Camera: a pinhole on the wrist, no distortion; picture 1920 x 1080 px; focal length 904.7 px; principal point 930.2 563.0 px. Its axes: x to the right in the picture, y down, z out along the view. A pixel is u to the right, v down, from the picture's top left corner.
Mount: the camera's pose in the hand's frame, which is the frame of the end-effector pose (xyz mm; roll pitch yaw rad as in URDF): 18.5 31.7 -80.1 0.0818 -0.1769 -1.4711
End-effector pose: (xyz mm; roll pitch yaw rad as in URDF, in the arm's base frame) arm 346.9 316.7 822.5 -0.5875 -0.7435 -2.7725
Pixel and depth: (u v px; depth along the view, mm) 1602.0 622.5 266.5
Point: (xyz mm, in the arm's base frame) 490.6 346.3 1022.6
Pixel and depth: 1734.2 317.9 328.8
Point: 615.8 437.6 1034.0
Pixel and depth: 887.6 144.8 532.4
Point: 836.7 153.4 841.2
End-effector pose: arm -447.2 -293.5 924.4 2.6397 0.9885 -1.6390
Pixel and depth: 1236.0 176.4 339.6
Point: -517.5 1.0 910.7
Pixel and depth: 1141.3 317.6 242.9
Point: -523.0 -136.5 902.7
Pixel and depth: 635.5 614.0 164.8
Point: -580.5 -279.7 913.9
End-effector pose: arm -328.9 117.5 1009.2 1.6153 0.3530 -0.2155
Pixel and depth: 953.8 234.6 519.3
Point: -596.7 -253.7 1145.4
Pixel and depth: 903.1 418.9 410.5
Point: -447.3 -183.7 1124.5
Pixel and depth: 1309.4 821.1 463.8
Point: -334.2 -307.6 886.9
